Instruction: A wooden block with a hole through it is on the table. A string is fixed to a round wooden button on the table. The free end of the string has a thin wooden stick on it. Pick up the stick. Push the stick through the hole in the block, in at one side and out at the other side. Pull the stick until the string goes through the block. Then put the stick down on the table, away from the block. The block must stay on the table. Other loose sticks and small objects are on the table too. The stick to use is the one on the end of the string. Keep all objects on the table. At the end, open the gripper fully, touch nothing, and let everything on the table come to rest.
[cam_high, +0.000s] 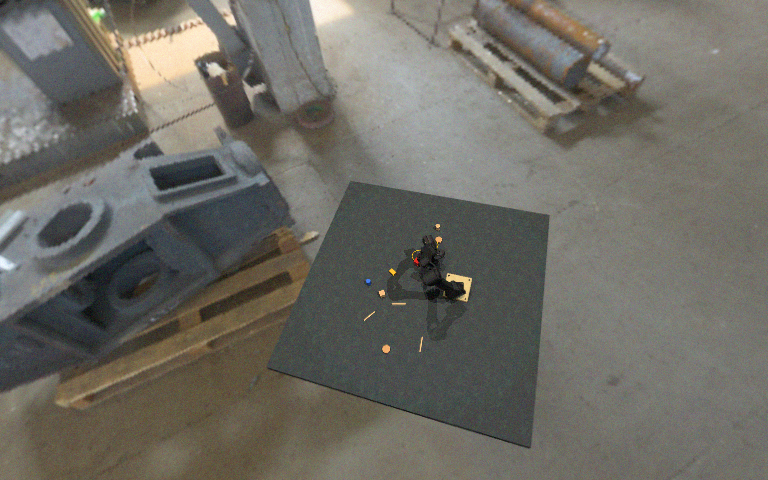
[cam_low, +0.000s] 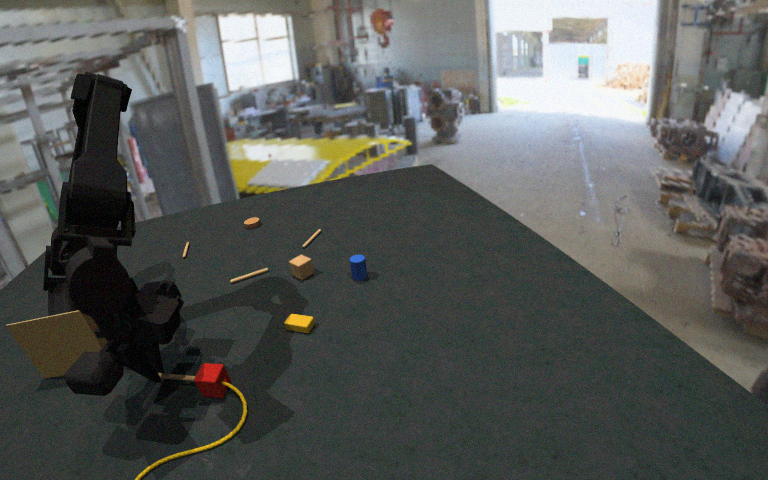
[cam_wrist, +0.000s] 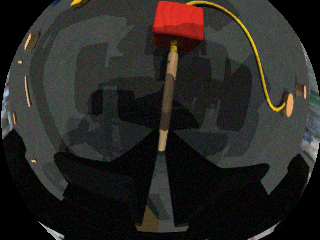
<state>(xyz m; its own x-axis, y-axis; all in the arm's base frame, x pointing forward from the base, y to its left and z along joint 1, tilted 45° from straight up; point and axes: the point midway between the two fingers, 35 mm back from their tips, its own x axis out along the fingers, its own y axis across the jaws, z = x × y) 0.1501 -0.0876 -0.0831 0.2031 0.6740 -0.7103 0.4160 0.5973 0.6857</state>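
Now: the red block 8 cm ahead of my gripper tip, 4 cm to the right of it and 1 cm above it. Round my gripper tip: thin wooden stick 4 cm ahead, 2 cm to the right, 1 cm above; then round wooden button 21 cm to the right, 3 cm behind; then yellow block 21 cm ahead, 4 cm to the left.
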